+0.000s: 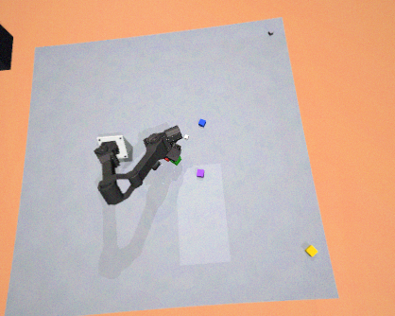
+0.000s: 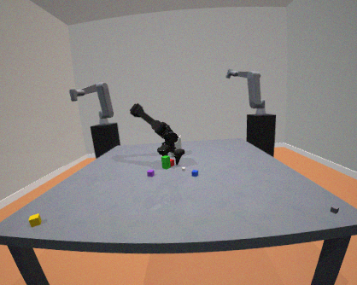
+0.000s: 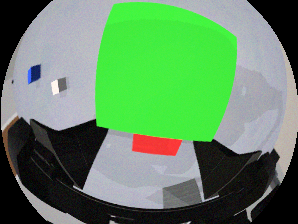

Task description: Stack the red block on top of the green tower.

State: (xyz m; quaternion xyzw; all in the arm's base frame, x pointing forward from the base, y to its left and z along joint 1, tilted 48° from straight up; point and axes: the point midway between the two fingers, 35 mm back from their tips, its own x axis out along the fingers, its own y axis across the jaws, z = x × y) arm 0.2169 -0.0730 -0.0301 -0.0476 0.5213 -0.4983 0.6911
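Right now my gripper tip is 1 cm to the left of the red block, 1 cm below it and 1 cm short of it. From my gripper tip the other things lie so: purple cube: 15 cm ahead, 11 cm to the right, 1 cm above; then green block: 5 cm ahead, 5 cm above, 3 cm to the right; then small white cube: 10 cm ahead, 8 cm to the left.
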